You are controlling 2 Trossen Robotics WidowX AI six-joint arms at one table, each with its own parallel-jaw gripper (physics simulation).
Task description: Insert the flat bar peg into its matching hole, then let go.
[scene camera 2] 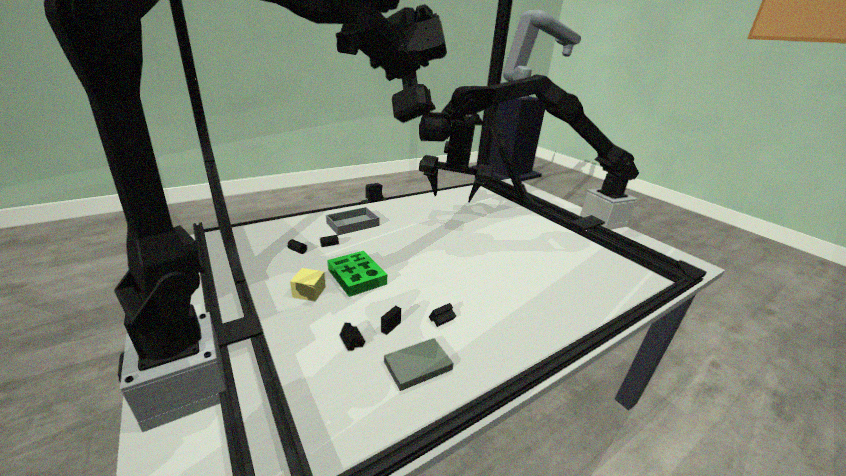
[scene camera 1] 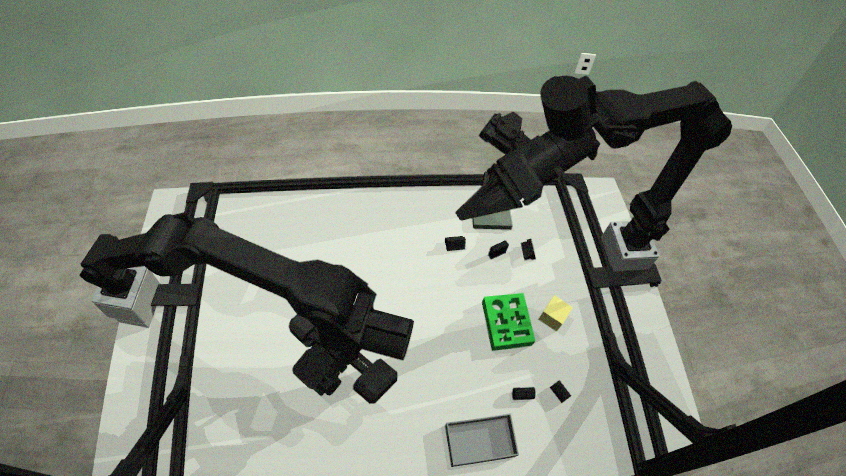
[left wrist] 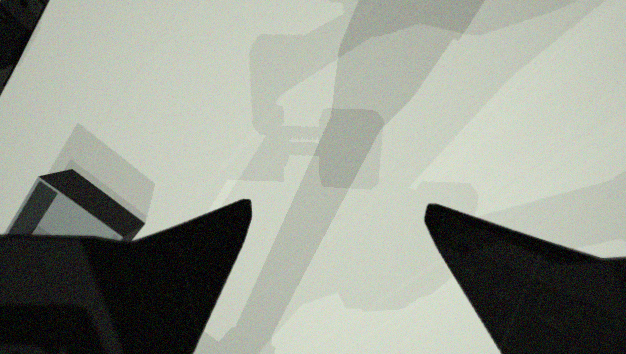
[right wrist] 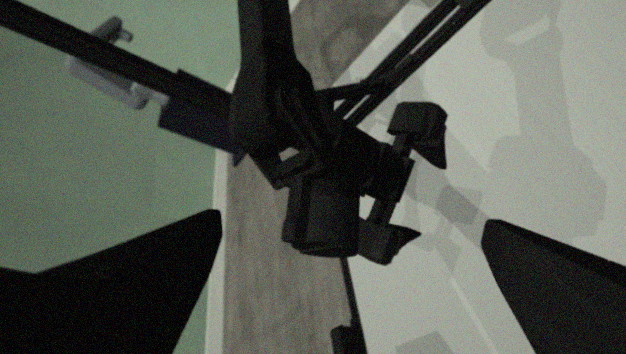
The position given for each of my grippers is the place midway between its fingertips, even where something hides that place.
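My left gripper (scene camera 1: 344,372) (scene camera 2: 452,198) (left wrist: 337,209) (right wrist: 430,200) is open and holds nothing. My right gripper (scene camera 1: 457,216) is open too, and it holds nothing. A green hole block (scene camera 1: 509,327) (scene camera 2: 356,273) rests on the table; the block is out of frame in the left wrist view, and the block is out of frame in the right wrist view. A grey tray (scene camera 1: 492,438) (scene camera 2: 349,221) (left wrist: 63,203) rests on the table. A grey slab (scene camera 2: 412,365) rests on the table, and a yellow cube (scene camera 2: 307,284) rests on the table as well.
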